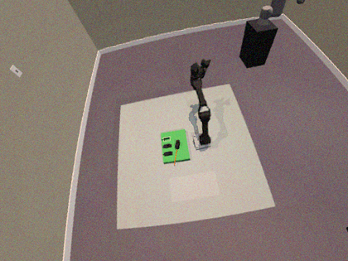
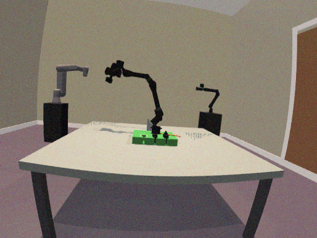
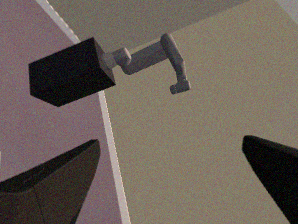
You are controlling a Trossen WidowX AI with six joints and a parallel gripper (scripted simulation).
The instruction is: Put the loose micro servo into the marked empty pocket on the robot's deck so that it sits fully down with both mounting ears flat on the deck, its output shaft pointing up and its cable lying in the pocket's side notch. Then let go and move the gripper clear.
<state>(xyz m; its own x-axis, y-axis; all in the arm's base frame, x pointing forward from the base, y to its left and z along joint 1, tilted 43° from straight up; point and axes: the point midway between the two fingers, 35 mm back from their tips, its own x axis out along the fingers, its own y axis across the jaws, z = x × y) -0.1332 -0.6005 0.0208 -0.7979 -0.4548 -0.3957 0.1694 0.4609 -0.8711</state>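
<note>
The deck lies 390 mm ahead of my gripper tip, 430 mm to the left of it and 490 mm below it.
</note>
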